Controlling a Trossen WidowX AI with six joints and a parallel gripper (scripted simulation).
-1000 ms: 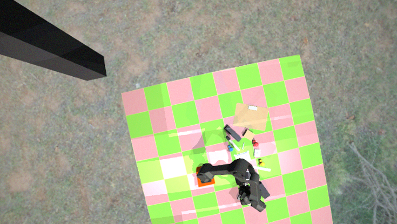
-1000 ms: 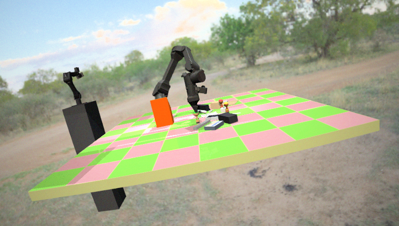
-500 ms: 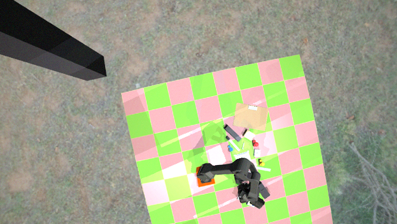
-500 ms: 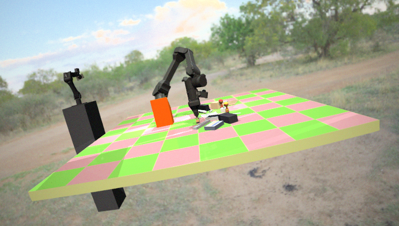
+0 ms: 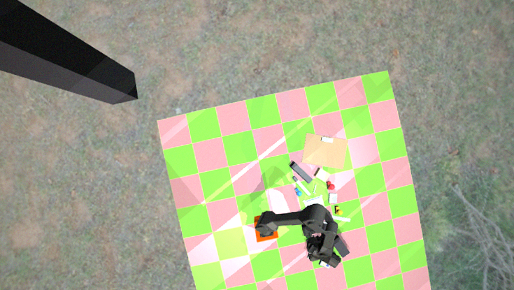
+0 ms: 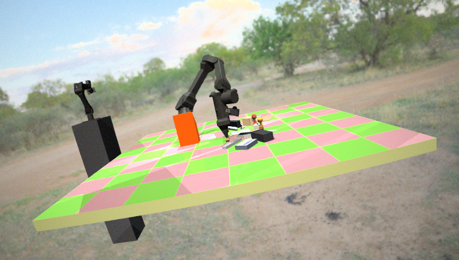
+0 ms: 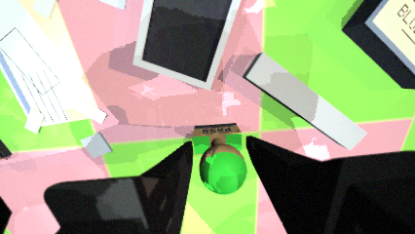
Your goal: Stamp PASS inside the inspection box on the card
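Now: gripper tip 100 mm short of the ink pad, 20 mm to the right of it and 20 mm above it. Also, from my gripper tip: labelled stamp-pad box: 80 mm ahead, 160 mm to the right, 10 mm below; inspection card: 70 mm ahead, 150 mm to the left, 30 mm below; black block: 160 mm ahead, 100 mm to the right, 10 mm below.
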